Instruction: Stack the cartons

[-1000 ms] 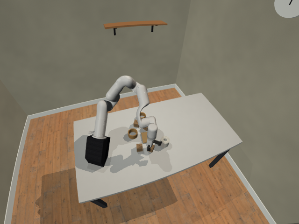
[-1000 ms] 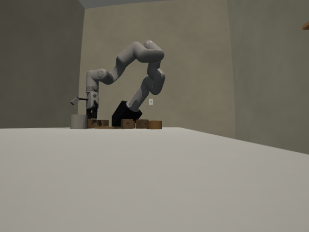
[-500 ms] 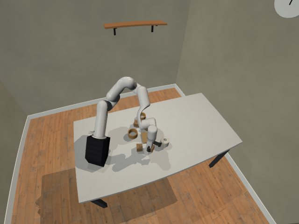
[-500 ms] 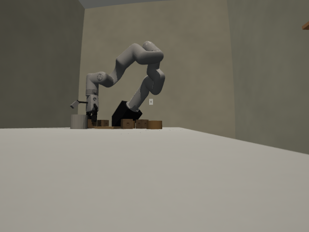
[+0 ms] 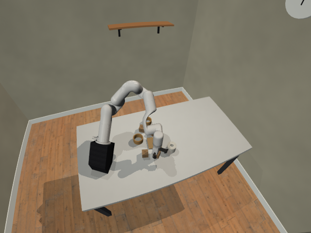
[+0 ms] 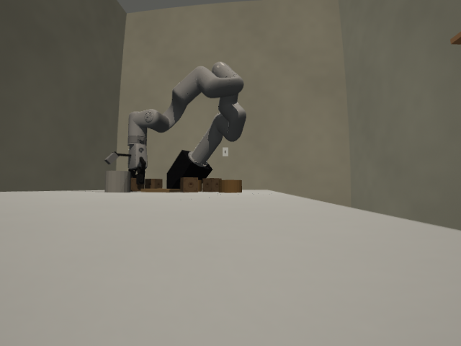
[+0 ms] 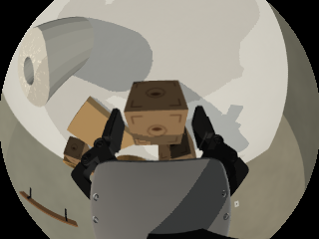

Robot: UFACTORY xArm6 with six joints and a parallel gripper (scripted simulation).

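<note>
My gripper is now 13 cm to the right of the wooden board and 3 cm above it. From my hand the other things lie so: white roll (14 cm ahead, 4 cm to the left).
</note>
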